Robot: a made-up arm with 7 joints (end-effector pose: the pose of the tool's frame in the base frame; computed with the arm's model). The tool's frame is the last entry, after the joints. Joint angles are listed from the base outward.
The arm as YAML. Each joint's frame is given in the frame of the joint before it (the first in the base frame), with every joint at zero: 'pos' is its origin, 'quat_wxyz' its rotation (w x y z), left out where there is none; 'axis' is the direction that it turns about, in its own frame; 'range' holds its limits. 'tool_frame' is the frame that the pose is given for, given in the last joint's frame.
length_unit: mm
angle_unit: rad
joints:
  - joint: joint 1
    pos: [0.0, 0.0, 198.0]
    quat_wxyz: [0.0, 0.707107, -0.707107, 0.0]
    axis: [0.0, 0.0, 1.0]
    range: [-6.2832, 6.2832]
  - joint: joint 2
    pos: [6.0, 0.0, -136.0]
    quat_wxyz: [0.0, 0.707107, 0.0, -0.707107]
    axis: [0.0, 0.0, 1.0]
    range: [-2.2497, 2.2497]
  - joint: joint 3
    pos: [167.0, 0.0, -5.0]
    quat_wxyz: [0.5, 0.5, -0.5, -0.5]
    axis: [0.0, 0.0, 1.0]
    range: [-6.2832, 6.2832]
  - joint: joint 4
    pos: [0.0, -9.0, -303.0]
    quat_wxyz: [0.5, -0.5, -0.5, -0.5]
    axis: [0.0, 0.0, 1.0]
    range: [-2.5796, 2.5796]
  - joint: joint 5
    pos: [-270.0, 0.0, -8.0]
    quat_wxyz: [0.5, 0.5, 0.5, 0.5]
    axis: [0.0, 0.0, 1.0]
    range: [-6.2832, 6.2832]
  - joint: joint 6
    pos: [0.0, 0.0, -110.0]
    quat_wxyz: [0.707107, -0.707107, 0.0, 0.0]
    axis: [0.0, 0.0, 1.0]
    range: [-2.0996, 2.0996]
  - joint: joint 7
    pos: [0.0, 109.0, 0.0]
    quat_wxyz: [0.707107, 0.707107, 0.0, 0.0]
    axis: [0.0, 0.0, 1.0]
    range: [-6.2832, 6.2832]
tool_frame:
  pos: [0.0, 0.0, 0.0]
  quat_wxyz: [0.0, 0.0, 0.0, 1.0]
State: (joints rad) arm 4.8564 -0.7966 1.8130 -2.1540 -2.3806 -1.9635 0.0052
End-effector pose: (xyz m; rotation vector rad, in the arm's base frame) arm -0.3555 -0.2020 0.5702 0.1362 2.0880 1.8109
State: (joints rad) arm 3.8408 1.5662 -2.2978 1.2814 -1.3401 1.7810 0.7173
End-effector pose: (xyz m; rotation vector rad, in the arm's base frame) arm -0.5426 0.2050 0.6335 2.4311 -0.2662 -0.9644
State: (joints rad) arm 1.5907 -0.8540 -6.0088 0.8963 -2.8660 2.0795 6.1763
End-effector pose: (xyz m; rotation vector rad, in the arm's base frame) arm -0.0474 0.4364 0.9695 1.2438 0.6198 -1.7599
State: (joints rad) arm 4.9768 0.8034 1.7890 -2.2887 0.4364 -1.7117 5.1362
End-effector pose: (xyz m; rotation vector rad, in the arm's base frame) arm -0.1389 0.2071 0.3897 -1.1087 0.0143 1.8581
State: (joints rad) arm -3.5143 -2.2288 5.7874 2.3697 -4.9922 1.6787 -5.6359
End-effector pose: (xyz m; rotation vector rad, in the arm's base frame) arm 0.2852 0.1175 0.4302 1.5666 0.9329 -0.2931
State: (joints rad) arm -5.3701 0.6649 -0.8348 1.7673 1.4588 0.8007 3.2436
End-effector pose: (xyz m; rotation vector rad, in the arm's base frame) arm 0.5203 -0.2556 0.3993 -0.6847 -0.1859 0.8000
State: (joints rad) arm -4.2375 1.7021 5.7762 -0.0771 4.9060 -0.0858 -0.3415
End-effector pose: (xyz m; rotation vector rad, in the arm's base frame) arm -0.4823 -0.8221 0.2303 -1.5630 -0.0395 -0.9934
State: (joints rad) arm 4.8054 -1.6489 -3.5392 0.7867 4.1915 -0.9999 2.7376
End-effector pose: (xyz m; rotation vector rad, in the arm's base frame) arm -0.0121 -0.7197 -0.0769 0.3916 0.2828 1.7435
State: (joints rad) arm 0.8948 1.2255 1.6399 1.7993 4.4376 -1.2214 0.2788
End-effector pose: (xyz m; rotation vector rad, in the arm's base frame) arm -0.1389 -0.4697 0.5864 -0.3392 2.5062 -0.6053
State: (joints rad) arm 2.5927 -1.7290 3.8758 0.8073 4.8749 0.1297 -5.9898
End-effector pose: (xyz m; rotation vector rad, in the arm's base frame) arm 0.7631 0.1987 -0.0506 -1.1016 -0.0356 2.7529
